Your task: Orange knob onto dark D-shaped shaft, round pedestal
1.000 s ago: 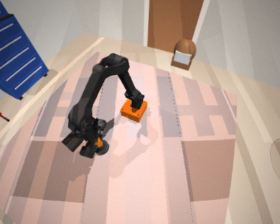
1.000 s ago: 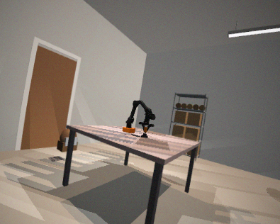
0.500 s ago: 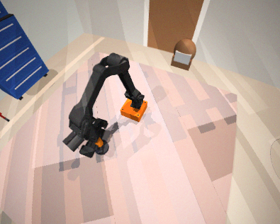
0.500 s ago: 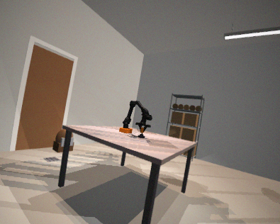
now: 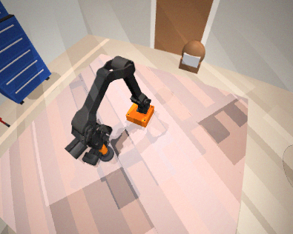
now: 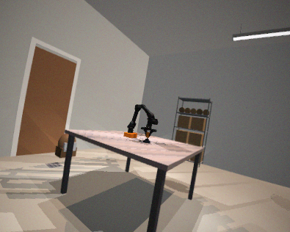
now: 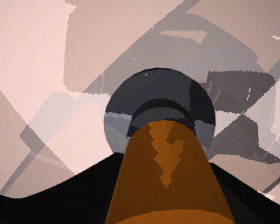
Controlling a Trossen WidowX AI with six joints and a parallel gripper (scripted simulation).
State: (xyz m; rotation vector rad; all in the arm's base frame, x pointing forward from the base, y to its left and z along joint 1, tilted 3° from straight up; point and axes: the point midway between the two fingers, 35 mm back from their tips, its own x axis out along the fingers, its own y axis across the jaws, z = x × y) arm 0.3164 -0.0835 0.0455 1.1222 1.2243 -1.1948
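The orange knob lies 2 cm above my gripper tip. Round my gripper tip: round pedestal 4 cm below.
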